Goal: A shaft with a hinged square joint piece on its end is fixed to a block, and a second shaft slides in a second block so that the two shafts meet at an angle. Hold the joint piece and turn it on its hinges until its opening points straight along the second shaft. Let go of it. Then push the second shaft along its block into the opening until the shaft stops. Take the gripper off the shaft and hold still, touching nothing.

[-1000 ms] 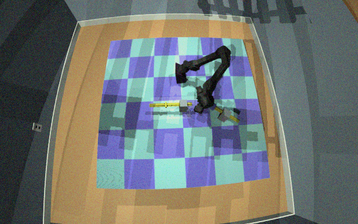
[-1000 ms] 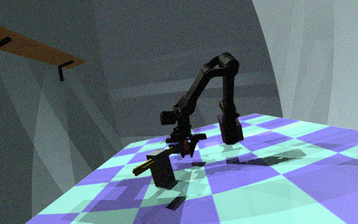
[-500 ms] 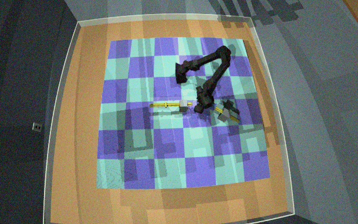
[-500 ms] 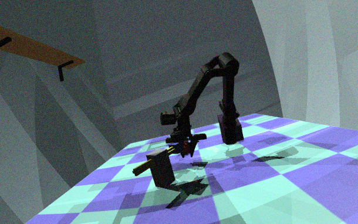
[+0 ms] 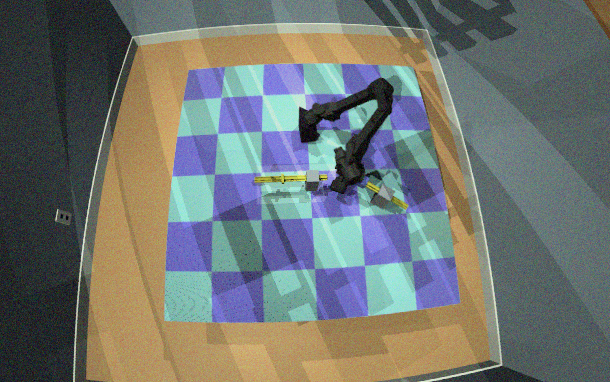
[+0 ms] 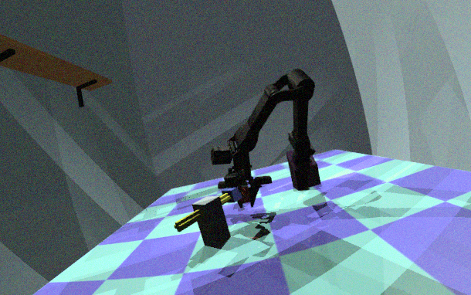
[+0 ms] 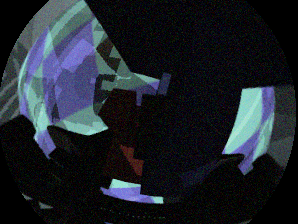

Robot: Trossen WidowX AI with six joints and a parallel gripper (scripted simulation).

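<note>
My gripper tip is 5 cm below the reddish joint piece.
</note>
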